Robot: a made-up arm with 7 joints.
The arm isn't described. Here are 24 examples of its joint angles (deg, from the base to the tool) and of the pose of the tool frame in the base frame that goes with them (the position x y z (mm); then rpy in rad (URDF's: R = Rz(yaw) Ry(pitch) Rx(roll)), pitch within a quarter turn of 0, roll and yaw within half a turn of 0).
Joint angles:
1: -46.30 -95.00 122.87 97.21 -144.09 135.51 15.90
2: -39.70 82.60 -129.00 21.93 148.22 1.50 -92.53
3: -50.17 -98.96 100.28 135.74 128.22 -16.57 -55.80
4: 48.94 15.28 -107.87 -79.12 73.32 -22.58 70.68
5: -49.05 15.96 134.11 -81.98 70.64 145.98 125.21
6: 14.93 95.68 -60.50 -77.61 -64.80 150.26 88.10
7: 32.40 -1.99 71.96 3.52 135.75 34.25 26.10
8: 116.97 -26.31 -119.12 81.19 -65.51 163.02 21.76
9: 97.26 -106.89 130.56 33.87 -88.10 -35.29 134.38
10: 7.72 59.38 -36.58 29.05 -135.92 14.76 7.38
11: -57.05 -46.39 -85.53 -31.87 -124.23 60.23 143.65
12: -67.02 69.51 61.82 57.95 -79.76 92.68 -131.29
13: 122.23 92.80 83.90 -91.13 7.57 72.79 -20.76
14: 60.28 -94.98 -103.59 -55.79 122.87 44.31 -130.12
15: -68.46 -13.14 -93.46 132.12 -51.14 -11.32 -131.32
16: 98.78 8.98 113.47 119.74 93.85 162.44 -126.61
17: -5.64 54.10 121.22 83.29 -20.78 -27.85 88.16
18: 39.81 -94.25 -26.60 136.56 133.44 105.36 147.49
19: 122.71 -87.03 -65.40 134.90 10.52 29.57 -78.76
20: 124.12 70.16 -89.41 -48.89 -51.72 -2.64 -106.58
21: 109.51 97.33 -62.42 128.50 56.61 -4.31 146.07
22: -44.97 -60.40 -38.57 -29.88 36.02 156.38 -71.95
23: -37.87 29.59 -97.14 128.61 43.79 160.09 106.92
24: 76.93 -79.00 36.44 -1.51 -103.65 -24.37 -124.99
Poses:
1: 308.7 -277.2 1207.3 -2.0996 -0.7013 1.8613
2: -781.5 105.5 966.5 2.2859 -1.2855 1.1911
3: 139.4 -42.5 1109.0 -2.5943 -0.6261 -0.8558
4: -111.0 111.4 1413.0 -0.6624 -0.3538 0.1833
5: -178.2 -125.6 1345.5 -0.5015 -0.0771 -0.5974
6: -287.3 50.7 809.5 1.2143 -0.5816 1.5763
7: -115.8 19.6 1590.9 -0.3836 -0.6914 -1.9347
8: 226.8 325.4 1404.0 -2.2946 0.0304 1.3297
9: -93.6 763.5 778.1 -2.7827 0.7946 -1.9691
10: -517.3 -111.5 1398.4 -0.7035 0.4416 -2.5825
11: 403.1 -428.0 1174.5 -2.7806 -0.7391 0.2742
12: -143.1 648.8 1069.3 0.2666 -0.6462 0.9814
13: 449.5 -37.1 856.2 -2.5654 0.2750 0.2181
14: 282.0 601.9 687.0 -2.2138 1.0228 2.5775
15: -490.3 -178.1 1111.5 0.8947 0.0156 1.3196
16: -33.7 -150.4 1005.0 -1.9777 0.2193 2.3657
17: -445.3 298.1 967.6 -1.2687 0.2430 -0.1550
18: 95.8 -11.2 731.0 1.5814 0.2097 -2.0657
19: 241.9 357.6 838.1 2.2305 0.0288 -1.4283
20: 70.7 -500.9 1006.5 -1.2074 0.7230 -0.2614
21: 337.1 59.6 1005.2 2.8112 -0.6278 2.9152
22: 240.3 -416.5 1258.5 1.7350 -1.1411 1.9989
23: -333.6 -134.6 1037.1 2.0276 0.0013 3.0204
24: 254.8 636.3 1200.9 1.7718 0.3424 -0.7121
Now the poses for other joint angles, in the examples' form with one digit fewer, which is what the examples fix.
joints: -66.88 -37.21 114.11 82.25 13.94 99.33 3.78
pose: 258 -101 1324 0.174 -0.547 0.649
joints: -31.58 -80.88 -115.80 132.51 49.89 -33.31 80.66
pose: -141 -335 973 -1.762 1.261 0.827
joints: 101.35 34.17 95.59 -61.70 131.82 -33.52 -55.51
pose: 404 -391 1235 1.826 1.294 -2.845
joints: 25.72 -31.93 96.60 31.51 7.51 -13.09 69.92
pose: 228 274 1467 1.166 0.365 2.682
